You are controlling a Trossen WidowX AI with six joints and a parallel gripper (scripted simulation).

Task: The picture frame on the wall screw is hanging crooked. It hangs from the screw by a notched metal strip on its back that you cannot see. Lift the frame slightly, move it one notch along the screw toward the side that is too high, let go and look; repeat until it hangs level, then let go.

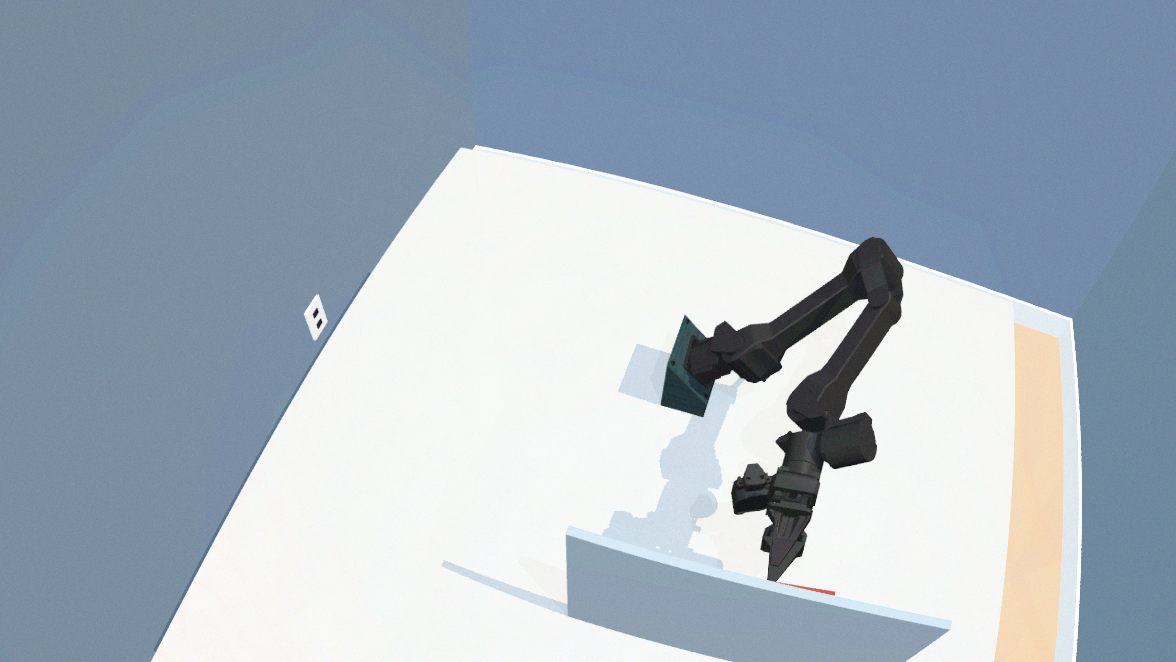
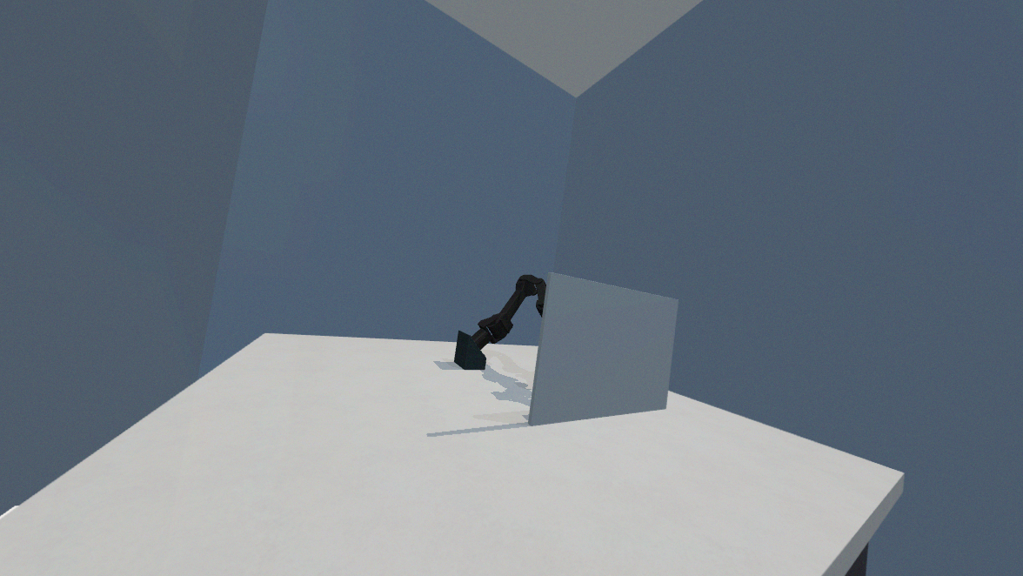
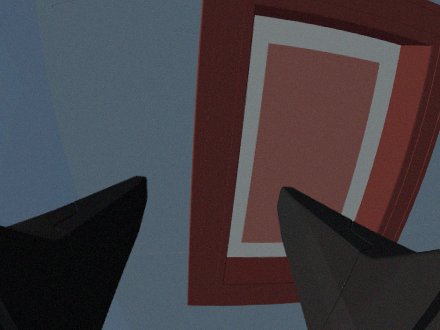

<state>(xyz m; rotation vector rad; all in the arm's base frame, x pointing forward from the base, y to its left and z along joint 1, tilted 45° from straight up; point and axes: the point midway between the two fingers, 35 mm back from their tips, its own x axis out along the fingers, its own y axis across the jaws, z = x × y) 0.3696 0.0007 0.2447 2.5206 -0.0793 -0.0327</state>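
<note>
Right now my gripper tip is 5 cm above the picture frame and 4 cm short of it. Also, from my gripper tip: wall panel (7 cm below, 5 cm ahead, 1 cm to the right).
</note>
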